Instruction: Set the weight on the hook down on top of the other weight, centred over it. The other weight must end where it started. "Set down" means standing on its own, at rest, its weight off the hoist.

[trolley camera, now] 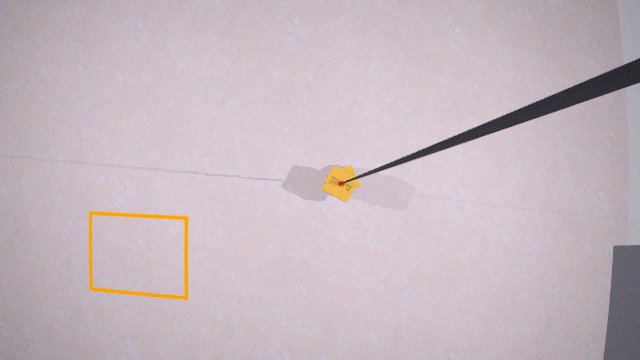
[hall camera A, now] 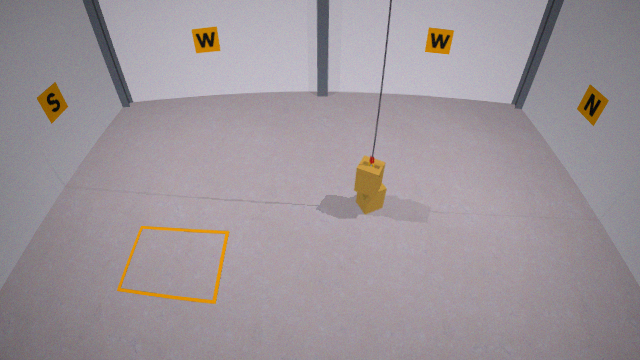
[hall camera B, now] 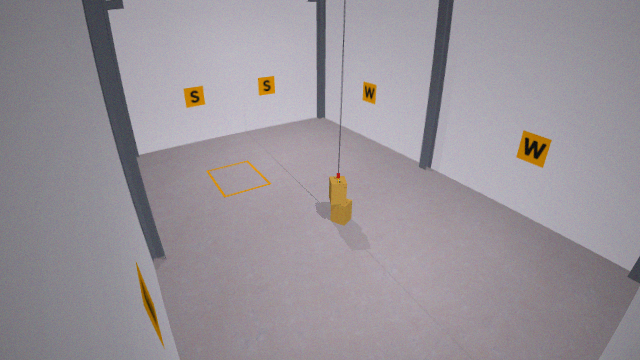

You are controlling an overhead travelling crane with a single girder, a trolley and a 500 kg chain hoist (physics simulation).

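The upper yellow weight [hall camera A: 369, 179] [hall camera B: 338, 190] [trolley camera: 334, 191] hangs on the red hook [hall camera A: 372, 160] [hall camera B: 338, 175] [trolley camera: 341, 184], with the chain straight above it. The lower yellow weight [hall camera A: 371, 201] [hall camera B: 341, 213] [trolley camera: 350, 170] stands upright on the floor. The upper weight overlaps the lower one in all three views and is turned relative to it. It sits a little to the left of the lower one in both hall views, and part of the lower one's top shows at the right. Whether their faces touch cannot be told.
An orange outlined square [hall camera A: 221, 267] [hall camera B: 248, 190] [trolley camera: 187, 257] is marked on the floor, well to the left of the weights. Shadows lie on both sides of the weights. Walls with steel columns [hall camera A: 322, 50] [hall camera B: 436, 85] stand around the floor.
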